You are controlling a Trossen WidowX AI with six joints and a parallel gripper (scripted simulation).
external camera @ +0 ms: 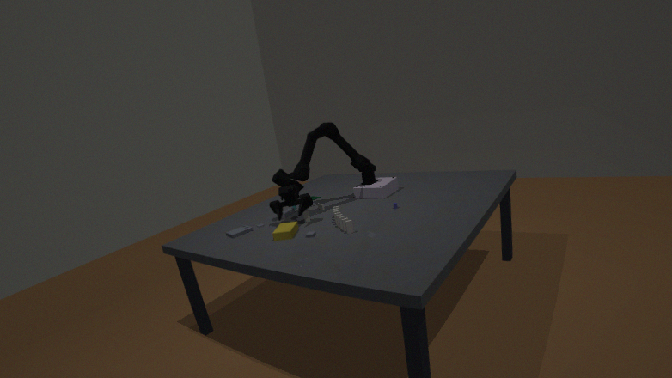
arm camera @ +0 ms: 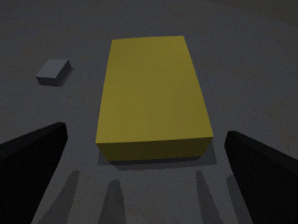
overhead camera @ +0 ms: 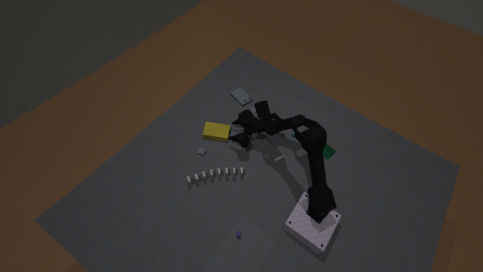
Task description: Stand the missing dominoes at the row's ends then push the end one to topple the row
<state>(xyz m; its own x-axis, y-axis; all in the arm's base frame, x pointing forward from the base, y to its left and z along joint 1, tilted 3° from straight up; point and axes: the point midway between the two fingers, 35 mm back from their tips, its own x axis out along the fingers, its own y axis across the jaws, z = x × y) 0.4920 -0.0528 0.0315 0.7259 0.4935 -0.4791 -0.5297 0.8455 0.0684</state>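
My gripper tip is now 6 cm short of the yellow block, 3 cm to the right of it and 3 cm above it. From my gripper tip the other things lie so: small grey cube: 3 cm ahead, 16 cm to the left, 4 cm below; small grey square: 2 cm ahead, 20 cm to the right, 5 cm below; grey bar: 14 cm behind, 18 cm to the right, 4 cm below.
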